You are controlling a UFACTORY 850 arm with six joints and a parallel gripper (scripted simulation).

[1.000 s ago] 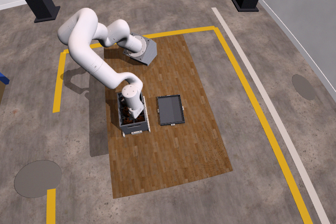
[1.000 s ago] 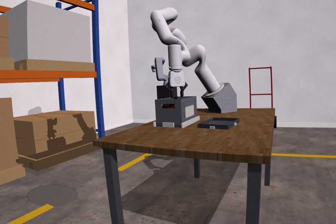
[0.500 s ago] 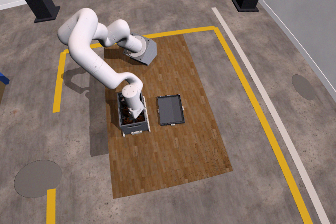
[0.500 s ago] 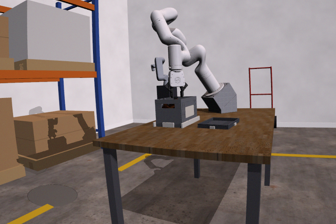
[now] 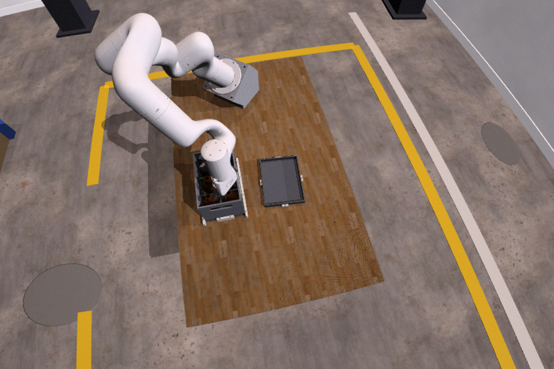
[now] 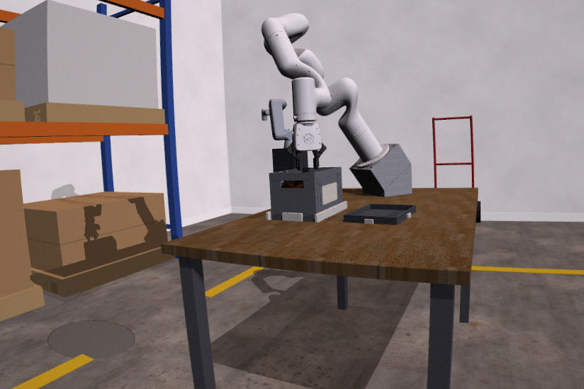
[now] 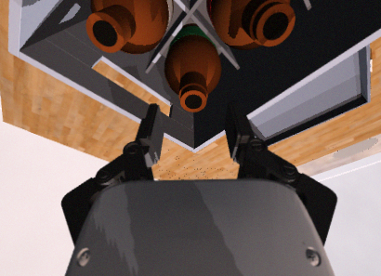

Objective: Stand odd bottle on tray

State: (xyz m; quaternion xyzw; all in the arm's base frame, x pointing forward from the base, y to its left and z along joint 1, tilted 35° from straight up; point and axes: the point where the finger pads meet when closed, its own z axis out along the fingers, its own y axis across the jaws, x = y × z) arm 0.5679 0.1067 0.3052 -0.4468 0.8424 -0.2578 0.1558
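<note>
Now: the bottle 10 mm ahead of my hand, 90 mm to the right of it and 110 mm below it. From my hand the other things lie so: grey divided crate 80 mm behind, 50 mm to the right, 120 mm below; then grey tray 100 mm behind, 240 mm to the left, 190 mm below.
</note>
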